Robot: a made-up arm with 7 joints.
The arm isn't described. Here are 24 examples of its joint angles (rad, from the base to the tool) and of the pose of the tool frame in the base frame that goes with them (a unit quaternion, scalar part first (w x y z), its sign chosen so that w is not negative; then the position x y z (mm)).
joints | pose
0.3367 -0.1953 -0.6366 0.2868 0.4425 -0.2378 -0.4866 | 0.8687 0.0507 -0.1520 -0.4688 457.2 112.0 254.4
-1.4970 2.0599 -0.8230 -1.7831 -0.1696 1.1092 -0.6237 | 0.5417 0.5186 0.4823 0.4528 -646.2 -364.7 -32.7
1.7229 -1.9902 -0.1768 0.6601 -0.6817 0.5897 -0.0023 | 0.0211 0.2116 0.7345 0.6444 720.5 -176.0 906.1
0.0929 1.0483 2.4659 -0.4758 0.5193 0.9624 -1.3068 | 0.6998 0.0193 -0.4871 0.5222 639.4 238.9 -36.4
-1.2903 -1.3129 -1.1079 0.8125 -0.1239 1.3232 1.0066 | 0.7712 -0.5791 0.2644 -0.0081 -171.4 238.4 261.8
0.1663 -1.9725 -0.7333 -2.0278 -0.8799 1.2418 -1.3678 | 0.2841 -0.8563 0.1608 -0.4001 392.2 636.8 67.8
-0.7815 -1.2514 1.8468 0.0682 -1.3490 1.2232 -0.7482 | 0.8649 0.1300 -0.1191 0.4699 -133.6 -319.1 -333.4
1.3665 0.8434 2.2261 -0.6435 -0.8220 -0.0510 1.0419 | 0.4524 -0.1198 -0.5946 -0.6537 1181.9 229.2 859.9
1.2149 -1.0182 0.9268 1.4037 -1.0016 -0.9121 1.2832 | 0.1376 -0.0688 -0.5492 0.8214 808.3 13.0 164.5
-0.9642 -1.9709 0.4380 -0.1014 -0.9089 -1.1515 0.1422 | 0.3253 -0.9202 0.0901 -0.1982 -479.0 -321.4 -99.7
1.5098 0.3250 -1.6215 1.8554 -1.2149 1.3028 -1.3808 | 0.1678 0.9729 -0.0844 0.1348 119.6 -303.9 807.5
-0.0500 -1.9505 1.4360 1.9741 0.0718 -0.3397 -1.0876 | 0.5800 0.6456 0.4856 0.1047 0.6 -68.7 -151.8
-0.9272 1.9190 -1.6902 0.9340 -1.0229 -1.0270 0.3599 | 0.1092 0.7967 0.2102 0.5561 -472.7 -281.0 74.1
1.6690 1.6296 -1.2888 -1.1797 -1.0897 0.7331 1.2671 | 0.0479 0.5687 0.5811 0.5802 604.6 -728.8 1115.1
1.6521 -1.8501 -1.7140 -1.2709 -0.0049 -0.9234 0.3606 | 0.6926 0.3650 -0.5138 -0.3507 483.8 603.0 1200.1
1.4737 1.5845 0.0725 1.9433 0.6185 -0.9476 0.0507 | 0.5652 -0.5858 -0.2865 -0.5053 332.2 -701.8 661.4
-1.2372 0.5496 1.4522 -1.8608 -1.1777 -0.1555 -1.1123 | 0.1555 0.9041 0.2691 -0.2933 -147.1 866.9 408.7
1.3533 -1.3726 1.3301 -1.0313 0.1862 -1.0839 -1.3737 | 0.2314 -0.3939 -0.8723 -0.1745 803.1 -379.5 1050.1
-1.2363 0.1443 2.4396 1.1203 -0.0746 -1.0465 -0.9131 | 0.2481 -0.8250 -0.5004 -0.0858 -435.9 53.8 420.1
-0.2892 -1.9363 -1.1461 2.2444 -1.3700 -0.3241 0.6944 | 0.2164 0.6873 -0.4075 0.5610 -140.1 565.2 190.1
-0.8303 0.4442 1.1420 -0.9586 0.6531 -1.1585 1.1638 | 0.2488 -0.8203 0.3756 -0.3524 -68.7 276.6 -131.9
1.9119 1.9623 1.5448 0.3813 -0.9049 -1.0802 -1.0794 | 0.6584 0.7285 -0.1862 -0.0329 166.0 600.6 832.9
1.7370 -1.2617 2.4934 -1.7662 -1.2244 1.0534 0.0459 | 0.6364 -0.3727 -0.6745 -0.0314 568.3 -702.2 921.9
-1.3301 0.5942 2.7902 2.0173 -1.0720 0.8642 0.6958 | 0.0774 -0.8580 -0.5078 -0.0016 -559.5 48.0 357.1
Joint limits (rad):
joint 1: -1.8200..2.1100
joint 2: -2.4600..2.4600
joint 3: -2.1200..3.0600
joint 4: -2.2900..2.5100
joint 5: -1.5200..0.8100
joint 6: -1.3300..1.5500
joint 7: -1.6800..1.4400
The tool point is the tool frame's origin. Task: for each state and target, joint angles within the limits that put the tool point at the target. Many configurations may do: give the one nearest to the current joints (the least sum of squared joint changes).
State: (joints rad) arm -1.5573 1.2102 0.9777 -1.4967 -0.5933 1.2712 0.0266
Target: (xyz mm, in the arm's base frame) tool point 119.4 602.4 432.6
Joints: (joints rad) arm -1.7721 0.8840 1.2318 -1.7726 -0.9339 1.5500 -0.2022
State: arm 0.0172 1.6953 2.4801 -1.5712 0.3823 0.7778 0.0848
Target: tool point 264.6 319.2 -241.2
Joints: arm -0.8098 1.5469 2.6362 -0.9587 0.7231 0.5937 0.2056
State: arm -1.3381 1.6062 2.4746 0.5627 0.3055 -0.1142 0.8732
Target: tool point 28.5 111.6 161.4
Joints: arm -0.9586 1.4335 2.6845 0.2575 0.6907 0.4388 0.7459
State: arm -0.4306 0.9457 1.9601 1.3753 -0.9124 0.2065 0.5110
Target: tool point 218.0 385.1 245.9
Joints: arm 0.1758 1.5539 1.4148 1.3880 -0.8554 0.5646 0.3834
